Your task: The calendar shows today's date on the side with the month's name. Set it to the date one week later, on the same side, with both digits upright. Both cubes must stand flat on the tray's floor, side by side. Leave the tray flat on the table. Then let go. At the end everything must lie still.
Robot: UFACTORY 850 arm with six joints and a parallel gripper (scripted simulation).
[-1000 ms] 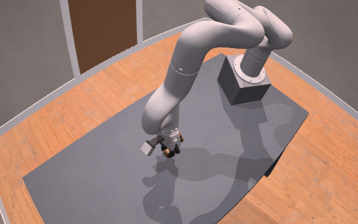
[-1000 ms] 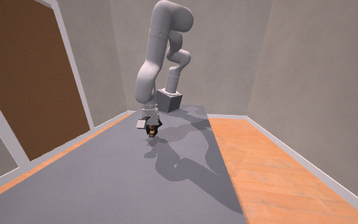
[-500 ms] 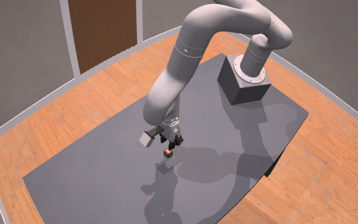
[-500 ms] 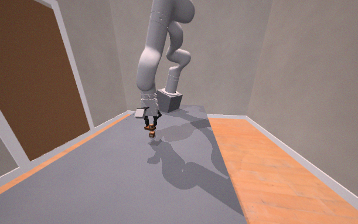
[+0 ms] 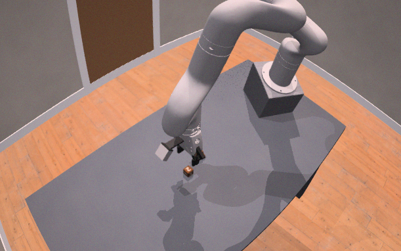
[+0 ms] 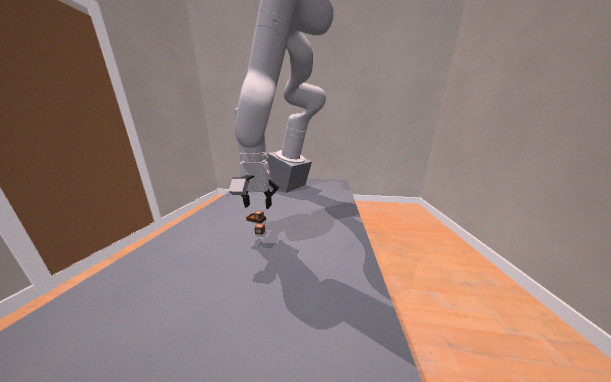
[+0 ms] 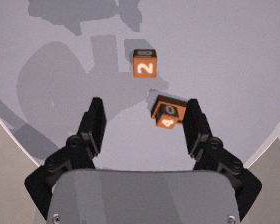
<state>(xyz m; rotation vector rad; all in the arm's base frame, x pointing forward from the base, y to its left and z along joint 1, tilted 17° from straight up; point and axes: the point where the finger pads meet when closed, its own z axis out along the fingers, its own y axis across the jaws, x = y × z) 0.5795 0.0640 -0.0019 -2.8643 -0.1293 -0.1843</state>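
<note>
The number cube lies 11 cm below my hand. Also, from my hand: brown wooden calendar tray: 11 cm below, 9 cm behind, 6 cm to the right.
</note>
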